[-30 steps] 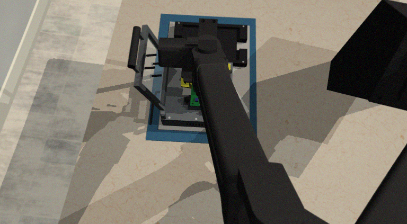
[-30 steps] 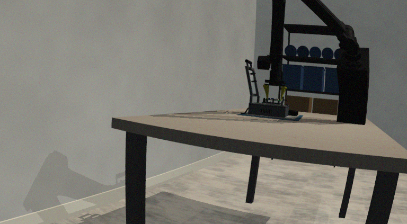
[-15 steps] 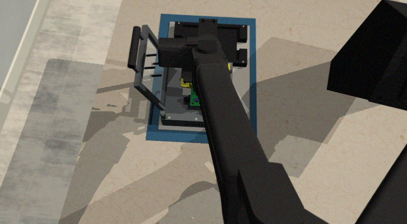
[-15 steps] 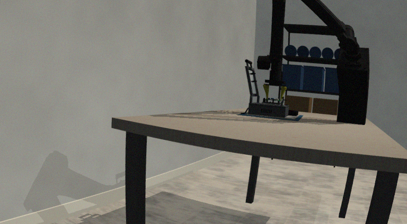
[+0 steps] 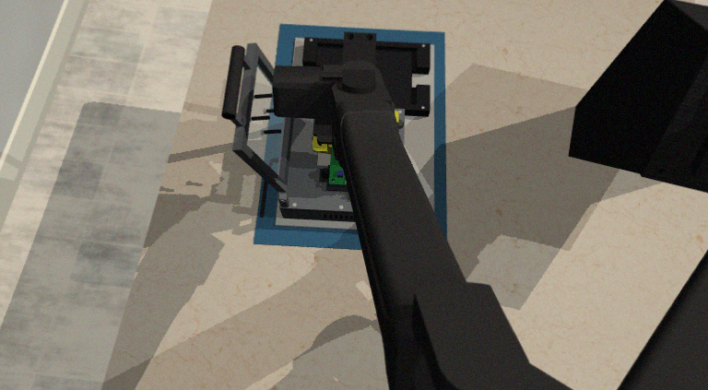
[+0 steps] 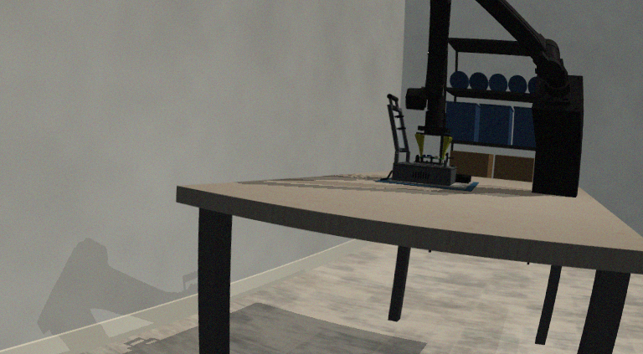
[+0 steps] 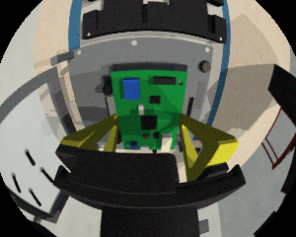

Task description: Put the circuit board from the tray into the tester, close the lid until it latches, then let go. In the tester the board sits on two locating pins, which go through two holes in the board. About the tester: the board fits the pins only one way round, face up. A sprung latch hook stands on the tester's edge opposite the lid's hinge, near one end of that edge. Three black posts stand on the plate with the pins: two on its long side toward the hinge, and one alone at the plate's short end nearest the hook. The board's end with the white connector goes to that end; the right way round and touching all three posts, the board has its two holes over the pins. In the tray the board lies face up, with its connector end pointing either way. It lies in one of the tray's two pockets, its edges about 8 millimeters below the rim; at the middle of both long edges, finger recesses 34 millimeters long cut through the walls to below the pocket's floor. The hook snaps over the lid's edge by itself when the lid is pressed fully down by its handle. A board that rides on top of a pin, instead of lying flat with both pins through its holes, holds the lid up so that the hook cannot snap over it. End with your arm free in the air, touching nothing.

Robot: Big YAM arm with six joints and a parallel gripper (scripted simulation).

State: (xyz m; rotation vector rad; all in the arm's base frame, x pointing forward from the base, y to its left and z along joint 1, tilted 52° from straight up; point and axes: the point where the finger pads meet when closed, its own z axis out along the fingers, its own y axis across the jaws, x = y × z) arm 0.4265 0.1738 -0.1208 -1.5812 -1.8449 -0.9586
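The green circuit board is right at my hand. The rest, counted from my hand: see-through lid: 12 cm ahead, 2 cm to the left, 9 cm above.
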